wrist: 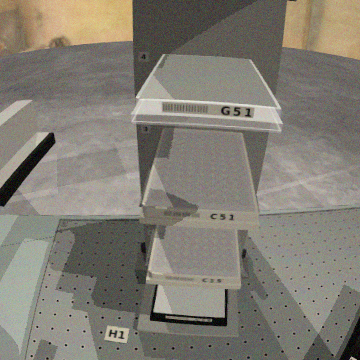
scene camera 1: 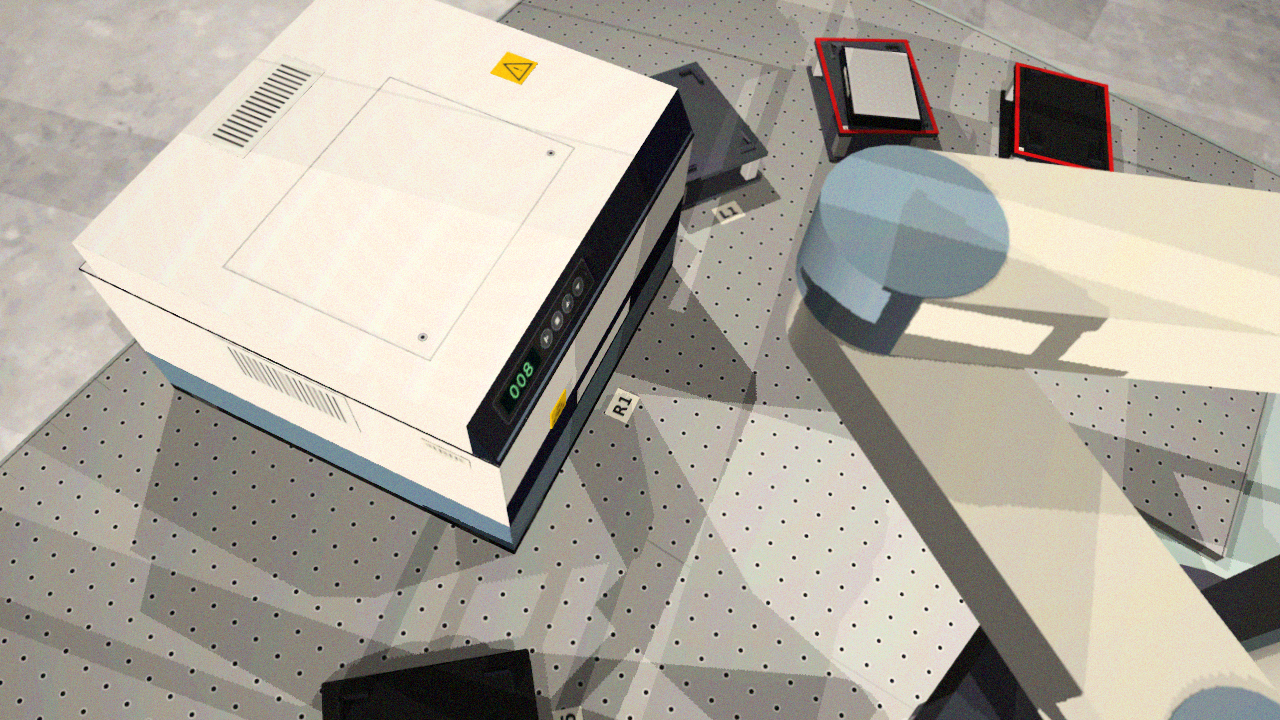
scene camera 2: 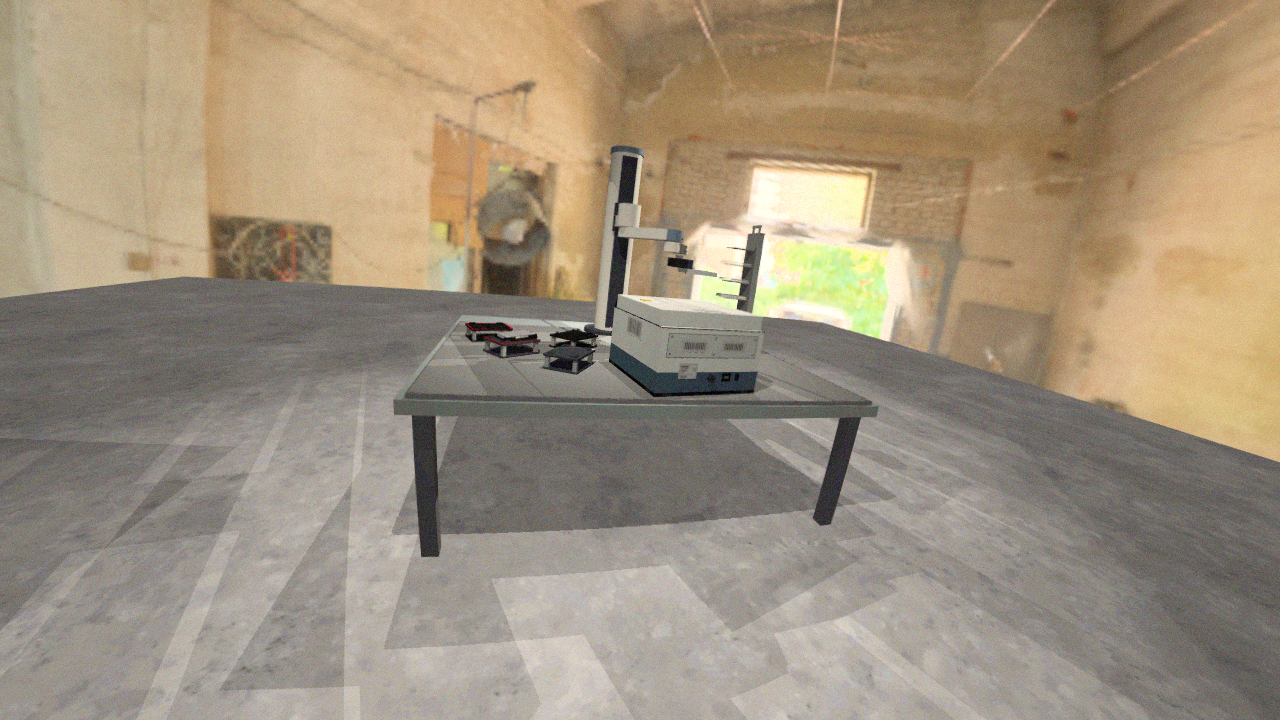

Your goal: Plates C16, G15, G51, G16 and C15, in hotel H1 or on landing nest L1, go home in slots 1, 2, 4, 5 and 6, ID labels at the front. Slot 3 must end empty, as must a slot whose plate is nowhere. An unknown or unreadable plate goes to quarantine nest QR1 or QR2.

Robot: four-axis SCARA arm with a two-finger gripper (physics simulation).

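Places are measured from the arm's base along level axes (x ahead, y left, z up), in centimetres.
Pixels of known places: gripper, between the fingertips: [wrist: 217, 126] [scene camera 2: 712, 274]; arm's base, origin of its link: [scene camera 2: 608, 332].
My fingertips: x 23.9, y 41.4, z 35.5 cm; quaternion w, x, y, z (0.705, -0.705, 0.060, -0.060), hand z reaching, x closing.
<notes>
Ahead of a thing's pixels: the offset from my fingertips to its top centre. "pt": to the spot under its first point.
Hotel H1 [wrist: 215, 25] [scene camera 2: 753, 268] stands ahead of the wrist camera. Clear plate G51 {dx +1.3, dy +10.9, dz -0.8 cm} [wrist: 210, 82] lies by the slot 4 mark, its label facing front. Below it, clear plate C51 {dx +1.3, dy +10.9, dz -8.6 cm} [wrist: 205, 170] lies by the slot 3 mark, label at the front. Plate C15 {dx +1.3, dy +10.9, dz -16.4 cm} [wrist: 195, 255] is one level lower, its label small but readable. A dark plate with a white top {dx +1.2, dy +10.8, dz -24.3 cm} [wrist: 190, 302] is at the bottom; its label is unreadable. My gripper [scene camera 2: 714, 274] is open and empty, beside the hotel; its left finger shows in the wrist view. Landing nest L1 {dx +48.1, dy -69.4, dz -28.6 cm} [scene camera 1: 707, 125] [scene camera 2: 569, 355] holds no plate.
A white instrument {dx +56.2, dy -33.7, dz -9.6 cm} [scene camera 1: 358, 214] [scene camera 2: 684, 344] stands beside L1. One red-rimmed nest {dx +32.8, dy -88.6, dz -28.6 cm} [scene camera 1: 835, 107] bears a black plate with a white top {dx +31.9, dy -87.3, dz -27.2 cm} [scene camera 1: 881, 85]; the other red-rimmed nest {dx +11.3, dy -98.3, dz -28.6 cm} [scene camera 1: 1063, 116] bears none. A black nest {pt dx +32.7, dy -5.1, dz -29.2 cm} [scene camera 1: 429, 689] is at scene camera 1's bottom edge.
</notes>
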